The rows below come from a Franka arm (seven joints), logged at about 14 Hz.
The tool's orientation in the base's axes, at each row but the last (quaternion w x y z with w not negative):
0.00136, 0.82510, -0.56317, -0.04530
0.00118, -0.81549, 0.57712, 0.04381
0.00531, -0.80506, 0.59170, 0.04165
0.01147, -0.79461, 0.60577, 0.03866
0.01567, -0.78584, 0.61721, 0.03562
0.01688, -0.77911, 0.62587, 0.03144
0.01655, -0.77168, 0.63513, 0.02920
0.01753, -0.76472, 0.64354, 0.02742
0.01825, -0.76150, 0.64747, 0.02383
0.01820, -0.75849, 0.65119, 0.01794
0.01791, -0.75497, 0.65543, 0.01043
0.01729, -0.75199, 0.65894, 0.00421
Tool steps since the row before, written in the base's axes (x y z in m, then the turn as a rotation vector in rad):
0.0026, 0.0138, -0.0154, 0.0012, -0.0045, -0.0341
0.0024, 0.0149, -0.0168, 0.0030, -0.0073, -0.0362
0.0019, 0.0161, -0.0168, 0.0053, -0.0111, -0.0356
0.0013, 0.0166, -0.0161, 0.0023, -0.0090, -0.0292
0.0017, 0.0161, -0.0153, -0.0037, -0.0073, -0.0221
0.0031, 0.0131, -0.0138, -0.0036, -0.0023, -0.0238
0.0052, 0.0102, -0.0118, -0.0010, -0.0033, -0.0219
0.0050, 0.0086, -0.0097, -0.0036, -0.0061, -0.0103
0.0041, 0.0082, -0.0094, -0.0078, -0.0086, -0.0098
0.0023, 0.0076, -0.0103, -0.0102, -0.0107, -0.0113
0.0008, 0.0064, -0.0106, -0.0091, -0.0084, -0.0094
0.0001, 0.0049, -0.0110, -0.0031, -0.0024, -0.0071
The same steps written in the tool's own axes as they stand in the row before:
-0.0108, -0.0083, 0.0158, 0.0071, -0.0013, 0.0336
-0.0120, -0.0081, 0.0173, 0.0105, -0.0021, 0.0355
-0.0135, -0.0073, 0.0176, 0.0148, -0.0032, 0.0345
-0.0144, -0.0061, 0.0171, 0.0115, -0.0007, 0.0284
-0.0140, -0.0058, 0.0163, 0.0079, 0.0049, 0.0217
-0.0111, -0.0060, 0.0145, 0.0031, 0.0037, 0.0237
-0.0082, -0.0072, 0.0123, 0.0045, 0.0014, 0.0217
-0.0070, -0.0065, 0.0101, 0.0060, 0.0045, 0.0100
-0.0069, -0.0054, 0.0098, 0.0078, 0.0091, 0.0094
-0.0066, -0.0034, 0.0107, 0.0096, 0.0117, 0.0108
-0.0058, -0.0015, 0.0109, 0.0074, 0.0103, 0.0090
-0.0045, -0.0005, 0.0111, 0.0022, 0.0035, 0.0070

